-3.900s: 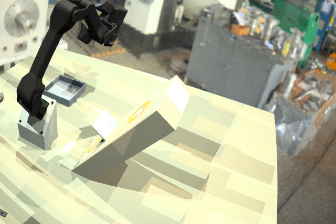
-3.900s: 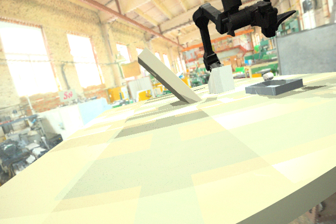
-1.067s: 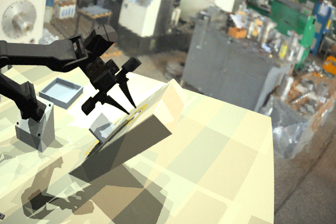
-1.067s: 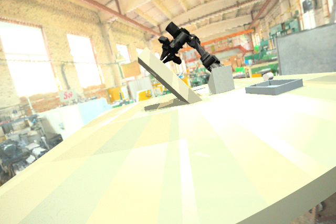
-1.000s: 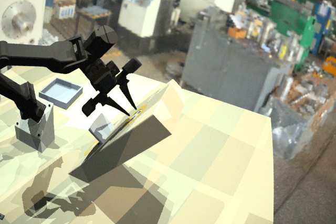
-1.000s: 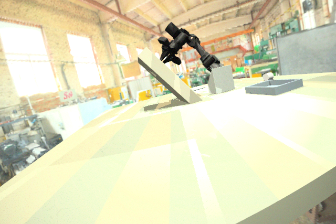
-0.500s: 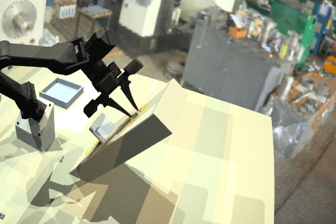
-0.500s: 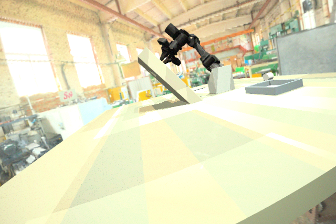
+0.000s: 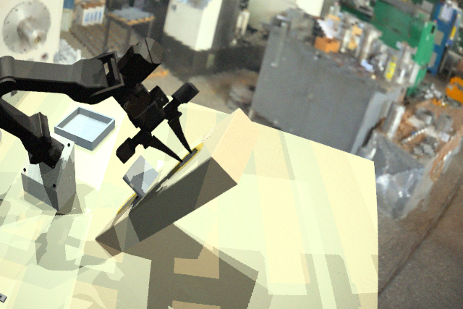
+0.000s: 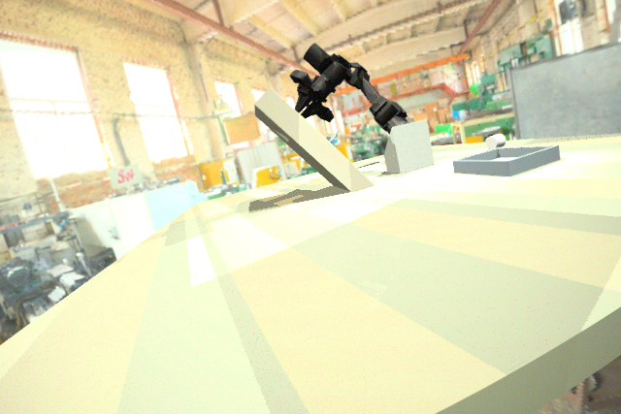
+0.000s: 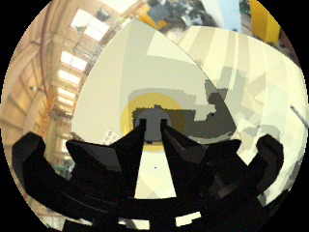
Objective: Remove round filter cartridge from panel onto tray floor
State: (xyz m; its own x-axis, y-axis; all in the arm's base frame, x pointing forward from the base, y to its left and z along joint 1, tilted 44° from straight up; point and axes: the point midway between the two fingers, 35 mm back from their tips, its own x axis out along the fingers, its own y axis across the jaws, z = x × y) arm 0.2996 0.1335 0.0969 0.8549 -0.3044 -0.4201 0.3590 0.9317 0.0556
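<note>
Right now the round filter cartridge is 10 mm below my gripper tip and 10 mm ahead of it. Also, from my gripper tip: grey tray: 430 mm behind, 240 mm to the left, 230 mm below; service panel: 80 mm below, 30 mm behind.
</note>
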